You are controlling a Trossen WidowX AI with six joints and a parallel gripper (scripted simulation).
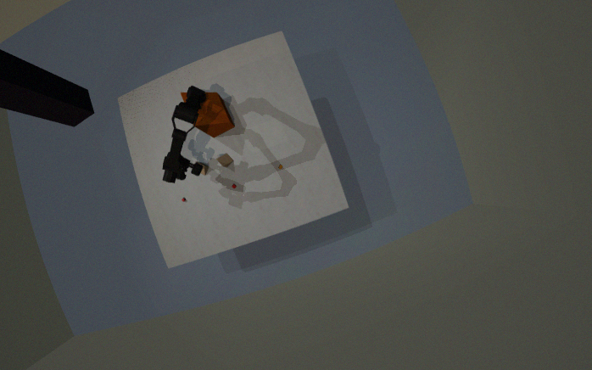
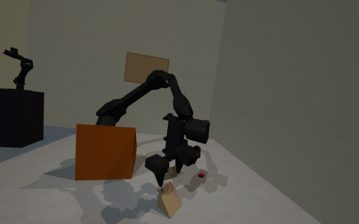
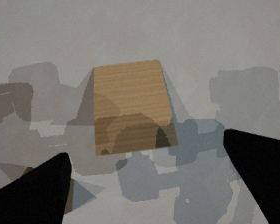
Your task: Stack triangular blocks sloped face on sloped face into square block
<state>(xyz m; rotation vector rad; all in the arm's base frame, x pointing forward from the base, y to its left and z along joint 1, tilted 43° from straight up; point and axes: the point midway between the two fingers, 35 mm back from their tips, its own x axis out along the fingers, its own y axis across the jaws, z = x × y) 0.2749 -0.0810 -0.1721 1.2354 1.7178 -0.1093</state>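
My gripper tip is 10 mm to the right of the tan triangular block and 90 mm above it. The rest, counted from my gripper tip: orange piece (220 mm ahead, 460 mm to the left, 100 mm below); then tan piece (160 mm behind, 170 mm to the right, 100 mm below); then red cube (200 mm ahead, 140 mm to the left, 100 mm below).
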